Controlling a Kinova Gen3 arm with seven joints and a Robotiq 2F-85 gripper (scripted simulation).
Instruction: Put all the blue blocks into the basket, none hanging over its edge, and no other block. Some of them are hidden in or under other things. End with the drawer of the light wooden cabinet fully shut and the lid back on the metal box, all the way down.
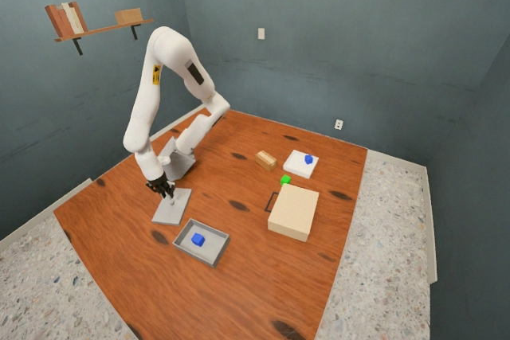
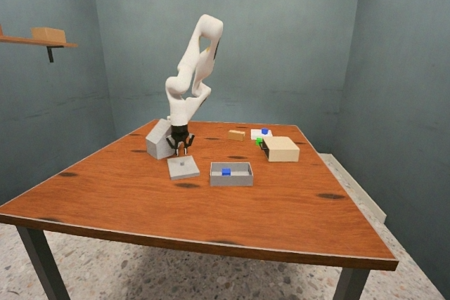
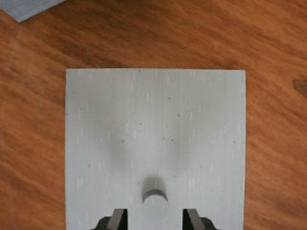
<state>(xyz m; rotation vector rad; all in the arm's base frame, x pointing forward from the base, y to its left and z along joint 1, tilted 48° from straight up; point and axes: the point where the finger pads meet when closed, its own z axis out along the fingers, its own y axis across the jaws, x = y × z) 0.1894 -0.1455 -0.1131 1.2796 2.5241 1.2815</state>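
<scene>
My gripper is now 25 cm short of the grey metal box, 2 cm to the right of it and 6 cm above it. Round my hand: small box (8 cm ahead, 51 cm to the left, 5 cm below); then metal lid (8 cm below); then red block (11 cm ahead, 51 cm to the left, 7 cm below).
</scene>
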